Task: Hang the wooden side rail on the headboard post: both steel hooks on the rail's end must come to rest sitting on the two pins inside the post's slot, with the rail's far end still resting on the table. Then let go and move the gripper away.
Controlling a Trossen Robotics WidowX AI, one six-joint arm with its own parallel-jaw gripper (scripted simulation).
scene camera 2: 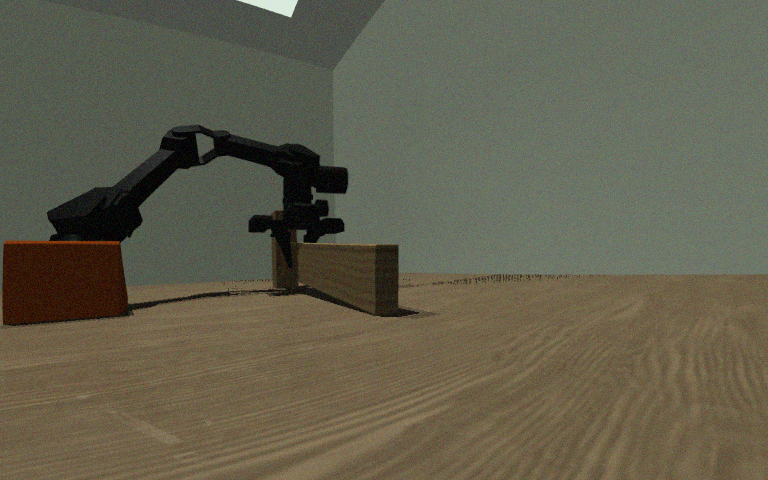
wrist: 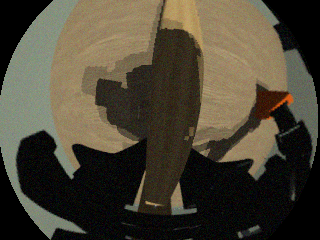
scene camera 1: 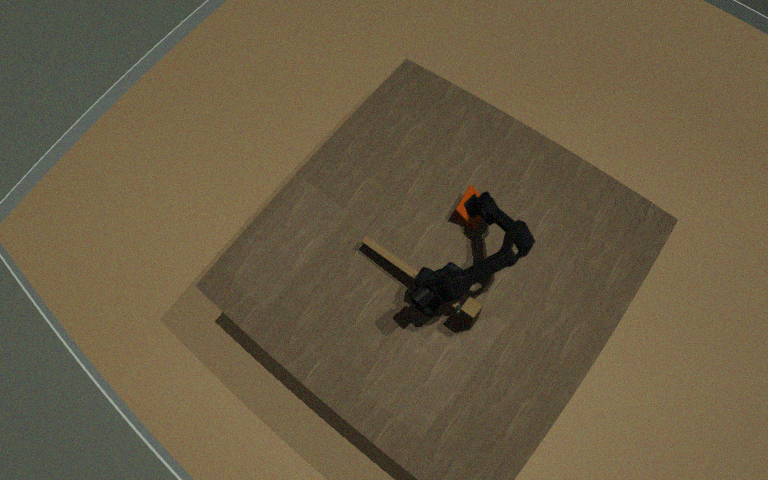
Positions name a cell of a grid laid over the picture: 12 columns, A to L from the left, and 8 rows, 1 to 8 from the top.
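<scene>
My gripper in sight (scene camera 2: E5), also in the wrist view (wrist: G5). Wooden side rail (scene camera 2: F5), visible too in scene camera 1 (scene camera 1: G5).
</scene>
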